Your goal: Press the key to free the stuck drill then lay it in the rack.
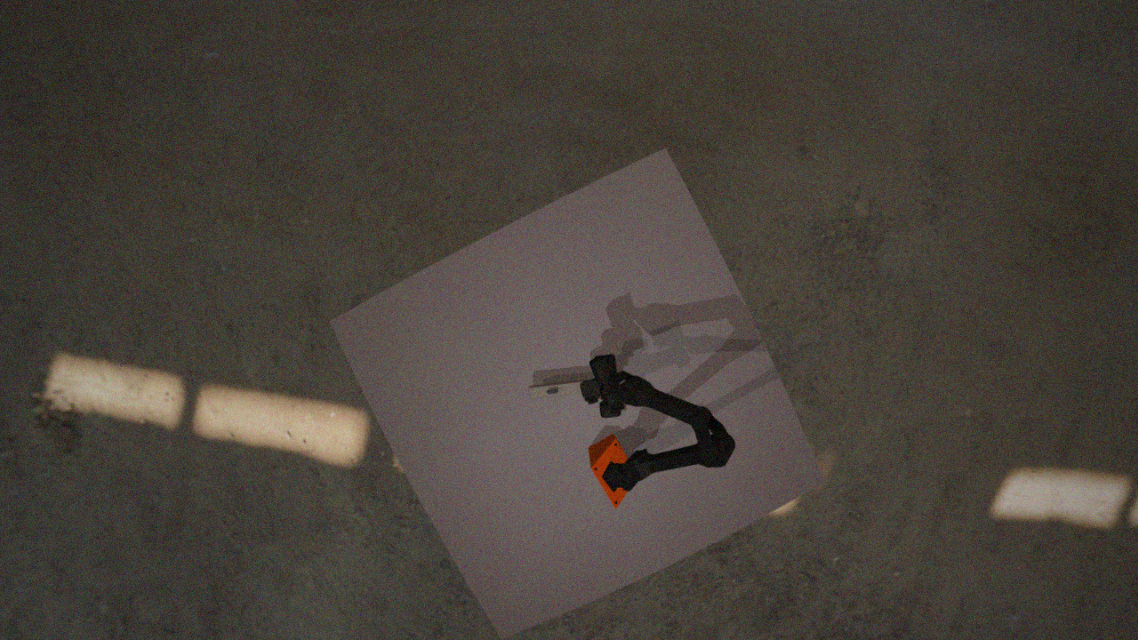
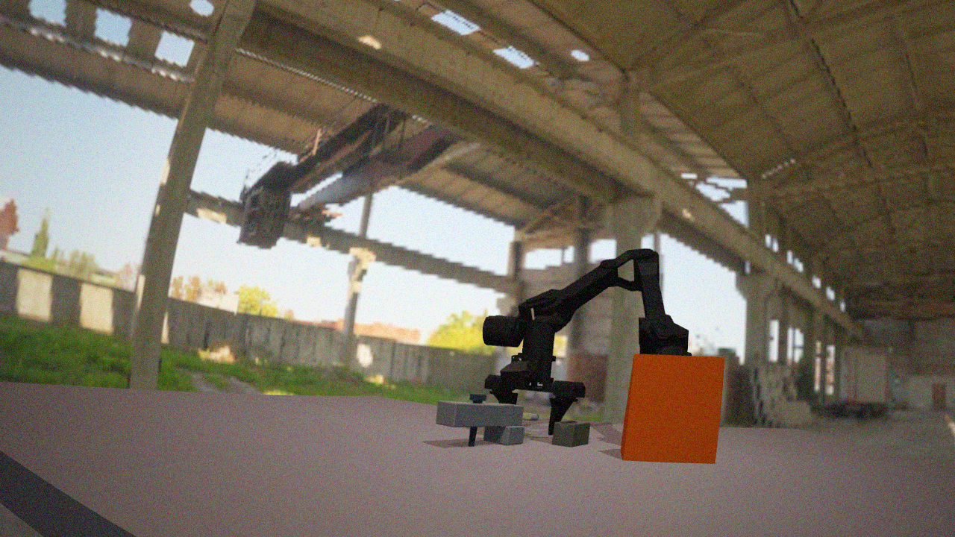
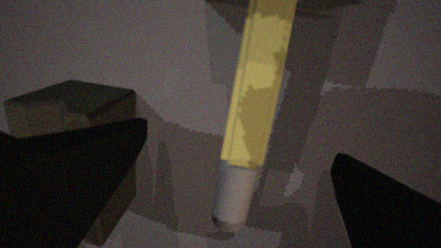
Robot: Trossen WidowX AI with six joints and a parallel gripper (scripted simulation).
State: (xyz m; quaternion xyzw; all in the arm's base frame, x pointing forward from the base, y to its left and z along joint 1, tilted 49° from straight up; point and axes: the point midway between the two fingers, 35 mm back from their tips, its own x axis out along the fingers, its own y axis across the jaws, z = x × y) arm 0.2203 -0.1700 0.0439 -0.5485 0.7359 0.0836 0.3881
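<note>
Now: the yellow drill 40 mm to the left of my gripper tip, 30 mm above it and 20 mm ahead of it. The rest, counted from my gripper tip: rack: 80 mm behind, 20 mm to the left; then grey fixture block: 130 mm to the left, 70 mm ahead, 30 mm above; then black key: 150 mm to the left, 80 mm ahead, 40 mm above.
</note>
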